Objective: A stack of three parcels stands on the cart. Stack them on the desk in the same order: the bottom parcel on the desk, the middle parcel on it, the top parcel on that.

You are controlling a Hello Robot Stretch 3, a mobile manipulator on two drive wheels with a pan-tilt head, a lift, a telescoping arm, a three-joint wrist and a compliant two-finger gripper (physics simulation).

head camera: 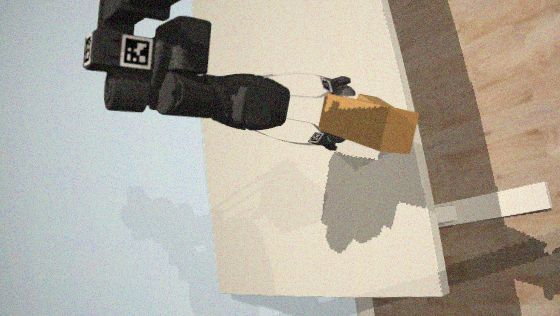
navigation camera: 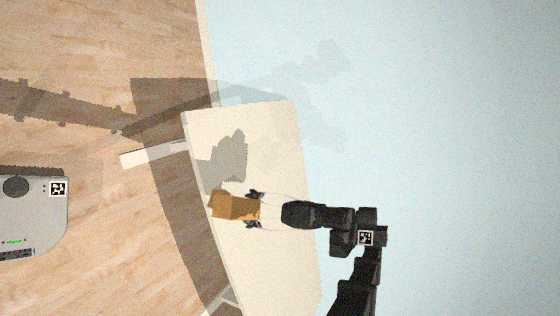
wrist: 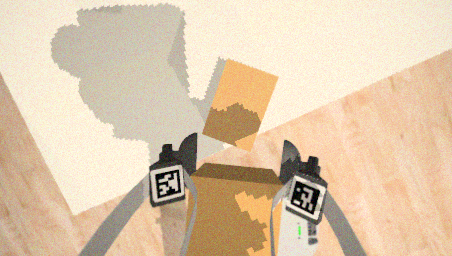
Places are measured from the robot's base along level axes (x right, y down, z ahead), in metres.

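Where they show: gripper, fingertip midpoint: (wrist: 239, 155); robot's base at its link origin: (navigation camera: 16, 186).
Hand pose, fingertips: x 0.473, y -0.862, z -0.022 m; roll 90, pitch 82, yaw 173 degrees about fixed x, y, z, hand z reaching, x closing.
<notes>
Each offset is from my fingertips to the centre of the thing. Level surfaces: height alone.
My gripper (head camera: 339, 115) (navigation camera: 254, 209) (wrist: 239, 155) is shut on an orange-brown parcel @(dx -0.069, dy -0.034, dz +0.010 m) (head camera: 354, 123) (navigation camera: 246, 205) (wrist: 220, 215), with one finger at each side of it. The held parcel is above the white desk top @(dy +0.142 m) (head camera: 300, 255) (navigation camera: 280, 250) (wrist: 350, 50), near its long edge. A second orange-brown parcel @(dx +0.035, dy +0.117, dz +0.002 m) (head camera: 371, 99) (navigation camera: 220, 192) (wrist: 241, 95) stands on the desk close to that edge. The held parcel hides most of it in the head and navigation views. In the wrist view it shows beyond the fingertips, turned askew to the held parcel. The third parcel and the cart do not show.
A wooden floor @(dy +0.862 m) (head camera: 515, 90) (navigation camera: 100, 40) lies beyond the desk's long edge. A white bar (head camera: 520, 201) (navigation camera: 137, 158) juts out low beside the desk. My base (navigation camera: 35, 215) stands on the floor at the left of the navigation view. Arm shadows fall across desk and floor.
</notes>
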